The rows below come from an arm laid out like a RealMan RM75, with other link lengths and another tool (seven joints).
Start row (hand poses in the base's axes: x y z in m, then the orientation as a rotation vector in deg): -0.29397 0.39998 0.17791 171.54 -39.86 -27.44
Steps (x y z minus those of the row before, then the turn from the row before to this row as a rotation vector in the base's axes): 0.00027 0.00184 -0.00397 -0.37 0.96 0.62; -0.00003 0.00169 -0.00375 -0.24 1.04 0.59; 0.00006 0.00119 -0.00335 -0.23 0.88 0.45; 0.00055 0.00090 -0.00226 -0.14 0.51 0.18; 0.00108 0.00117 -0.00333 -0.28 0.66 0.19; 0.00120 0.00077 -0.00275 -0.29 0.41 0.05; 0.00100 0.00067 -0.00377 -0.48 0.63 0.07; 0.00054 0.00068 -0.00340 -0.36 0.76 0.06; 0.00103 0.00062 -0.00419 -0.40 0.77 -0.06; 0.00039 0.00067 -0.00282 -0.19 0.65 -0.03; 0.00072 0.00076 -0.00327 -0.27 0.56 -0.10; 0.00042 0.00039 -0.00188 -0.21 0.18 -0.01; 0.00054 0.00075 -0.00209 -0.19 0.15 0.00; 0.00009 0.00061 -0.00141 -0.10 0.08 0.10; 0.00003 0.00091 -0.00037 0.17 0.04 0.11; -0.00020 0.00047 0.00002 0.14 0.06 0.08; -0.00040 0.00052 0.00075 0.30 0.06 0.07; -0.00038 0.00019 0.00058 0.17 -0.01 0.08; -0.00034 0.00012 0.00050 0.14 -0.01 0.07; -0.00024 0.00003 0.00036 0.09 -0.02 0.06; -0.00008 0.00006 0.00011 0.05 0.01 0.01
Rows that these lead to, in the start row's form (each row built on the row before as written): -0.29370 0.40182 0.17394 170.88 -38.85 -28.63; -0.29373 0.40351 0.17019 170.29 -37.88 -29.99; -0.29367 0.40470 0.16684 169.75 -37.14 -31.12; -0.29312 0.40560 0.16458 169.41 -36.83 -31.77; -0.29204 0.40677 0.16125 168.87 -36.51 -32.57; -0.29084 0.40754 0.15850 168.41 -36.42 -33.01; -0.28984 0.40821 0.15473 167.68 -36.30 -33.67; -0.28930 0.40889 0.15133 166.99 -36.17 -34.57; -0.28827 0.40951 0.14714 166.24 -36.22 -35.47; -0.28788 0.41018 0.14432 165.74 -36.21 -36.30; -0.28716 0.41094 0.14105 165.20 -36.32 -36.96; -0.28674 0.41133 0.13917 164.91 -36.34 -37.11; -0.28620 0.41208 0.13708 164.66 -36.35 -37.22; -0.28611 0.41269 0.13567 164.54 -36.21 -37.27; -0.28608 0.41360 0.13530 164.69 -36.02 -37.40; -0.28628 0.41407 0.13532 164.80 -35.87 -37.54; -0.28668 0.41459 0.13607 165.05 -35.71 -37.76; -0.28706 0.41478 0.13665 165.22 -35.57 -37.82; -0.28740 0.41490 0.13715 165.36 -35.45 -37.87; -0.28764 0.41493 0.13751 165.46 -35.35 -37.88; -0.28772 0.41499 0.13762 165.50 -35.33 -37.92
